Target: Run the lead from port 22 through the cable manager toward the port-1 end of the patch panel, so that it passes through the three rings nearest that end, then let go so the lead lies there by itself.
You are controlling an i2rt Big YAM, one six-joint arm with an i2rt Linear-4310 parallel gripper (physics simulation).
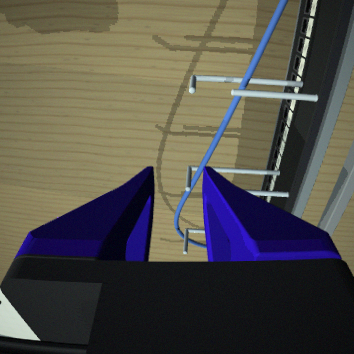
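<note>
The blue lead (225, 123) comes down from the top right beside the black patch panel (316, 70). It crosses the far grey ring (267, 82) and passes the post of the middle ring (242, 171). It then bends at the left and turns back past the near ring (185, 242). Its end is hidden behind my right finger. My gripper (178, 177) hangs over the near rings with its blue fingers narrow. I see nothing between them; the lead runs below the gap.
The panel's grey frame rails (330, 133) run along the right edge. The wooden table top (70, 123) spreads to the left, with shadows of the lead and rings on it.
</note>
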